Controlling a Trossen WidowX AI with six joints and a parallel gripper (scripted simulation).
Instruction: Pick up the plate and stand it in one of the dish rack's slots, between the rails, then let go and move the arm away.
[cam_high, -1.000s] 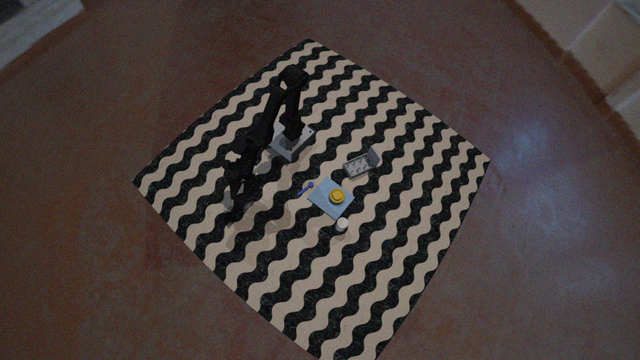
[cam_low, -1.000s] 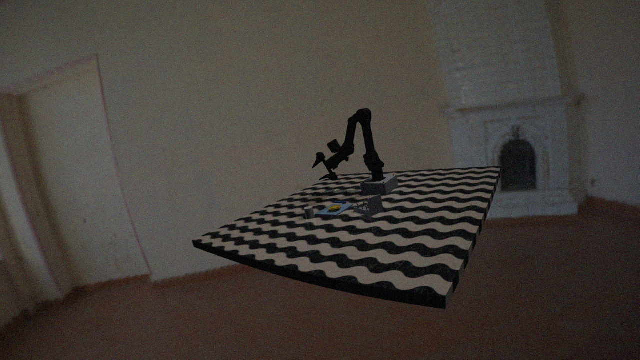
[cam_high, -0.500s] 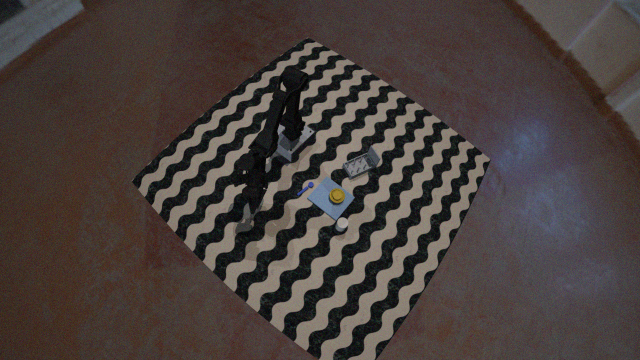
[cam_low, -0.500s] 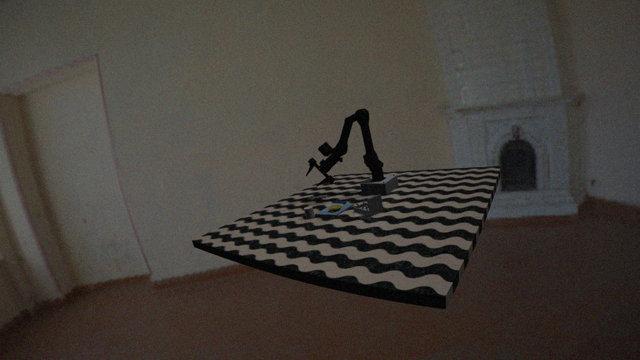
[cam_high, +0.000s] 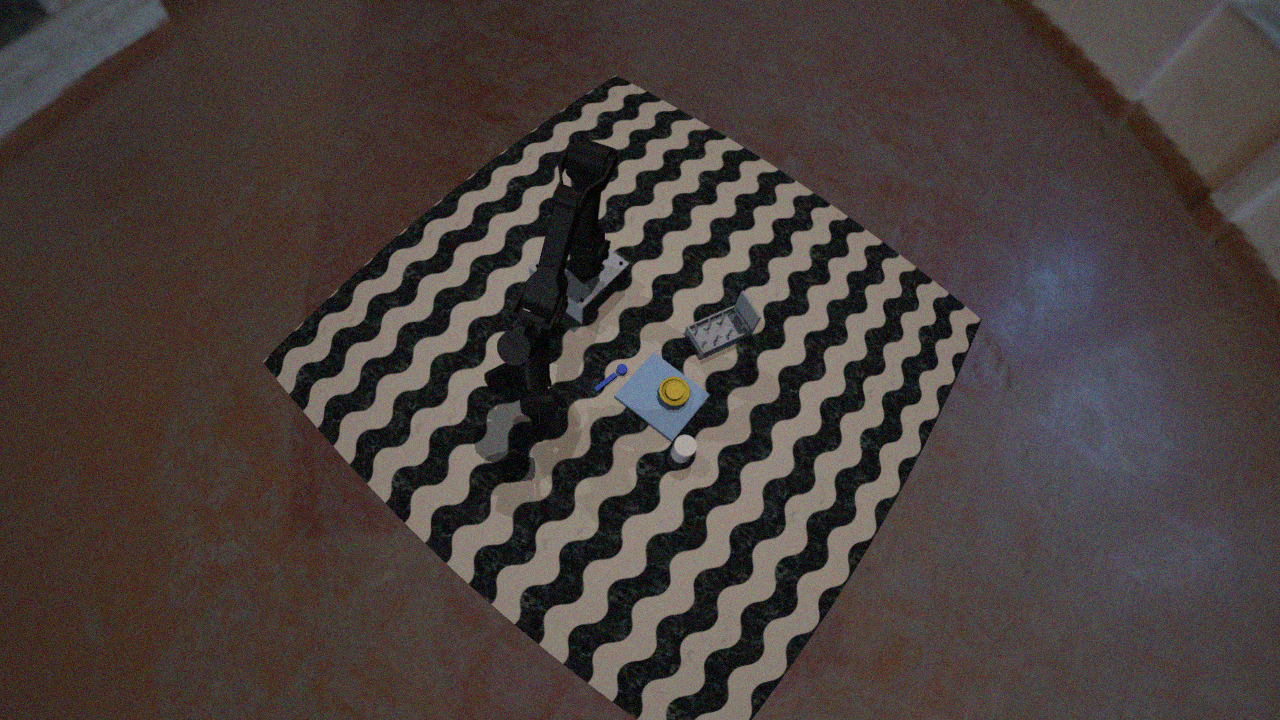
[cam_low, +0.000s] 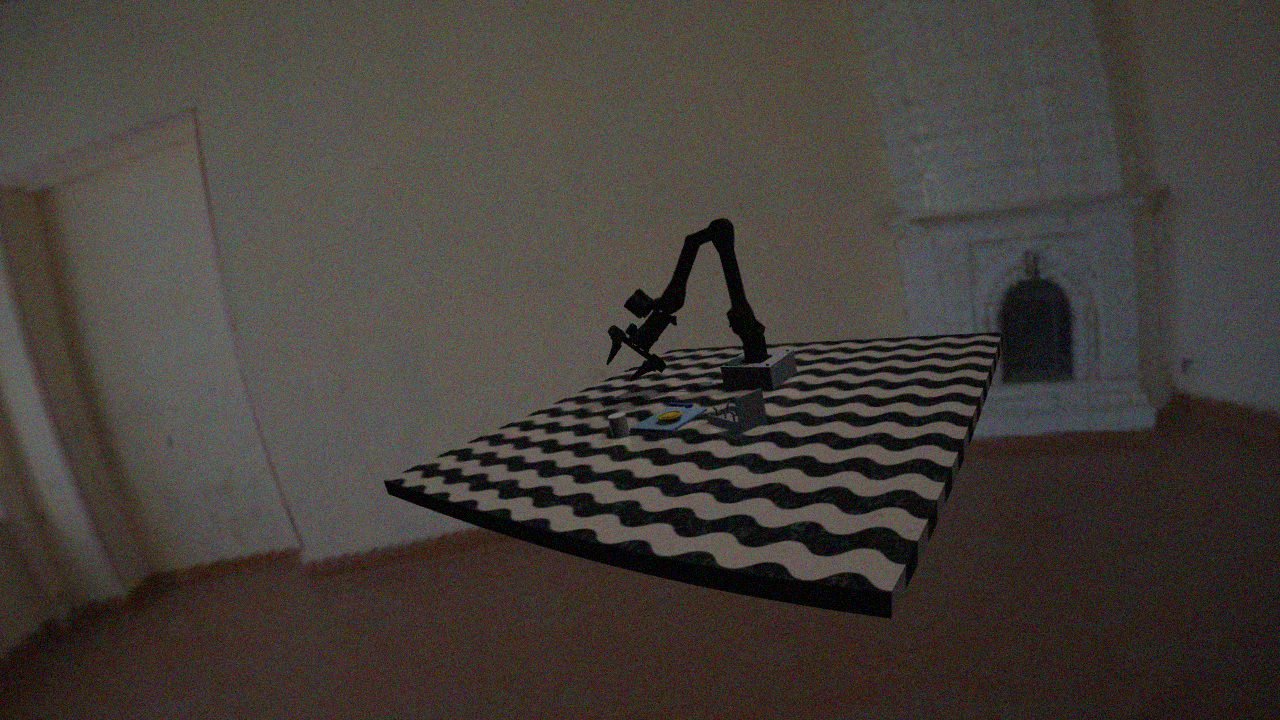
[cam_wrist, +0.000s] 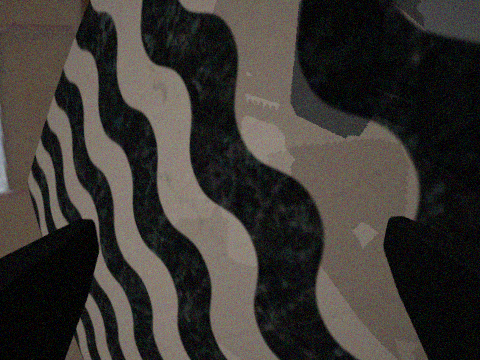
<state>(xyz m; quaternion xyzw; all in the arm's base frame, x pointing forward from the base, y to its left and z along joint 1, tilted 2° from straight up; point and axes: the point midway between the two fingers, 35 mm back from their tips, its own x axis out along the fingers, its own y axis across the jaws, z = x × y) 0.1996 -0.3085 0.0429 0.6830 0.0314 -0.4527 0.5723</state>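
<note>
My gripper tip is now 100 mm short of the yellow plate, 280 mm to the right of it and 80 mm above it. Round my gripper tip: blue spoon: 10 mm behind, 220 mm to the left, 90 mm below; white cup: 200 mm ahead, 200 mm to the left, 70 mm below; blue mat: 90 mm ahead, 260 mm to the left, 90 mm below.
</note>
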